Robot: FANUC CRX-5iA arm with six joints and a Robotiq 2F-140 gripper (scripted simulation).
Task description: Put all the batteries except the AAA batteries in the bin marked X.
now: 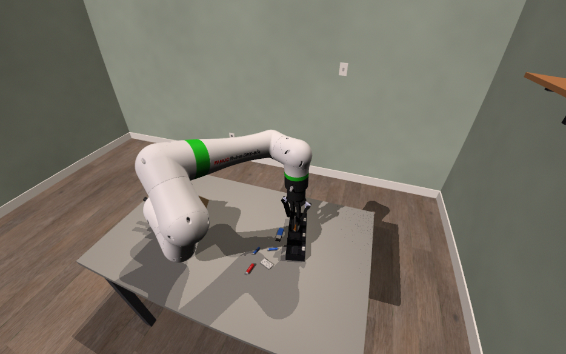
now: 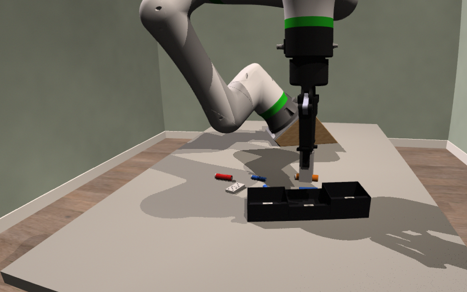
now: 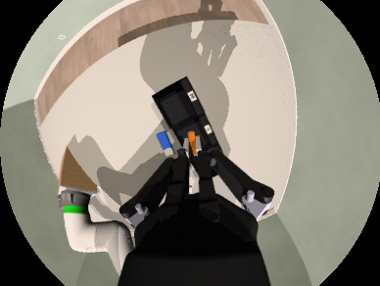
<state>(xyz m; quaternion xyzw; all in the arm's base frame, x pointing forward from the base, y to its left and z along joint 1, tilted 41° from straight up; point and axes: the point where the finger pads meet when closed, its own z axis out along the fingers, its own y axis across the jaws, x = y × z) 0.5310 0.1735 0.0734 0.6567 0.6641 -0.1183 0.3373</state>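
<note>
My hand is 30 mm above the orange battery. From my hand the other things lie so: white dotted tile 180 mm to the right, 100 mm below, 80 mm behind; then blue-and-white block battery 90 mm below, 70 mm behind, 10 mm to the right; then bin 80 mm below, 10 mm ahead.
</note>
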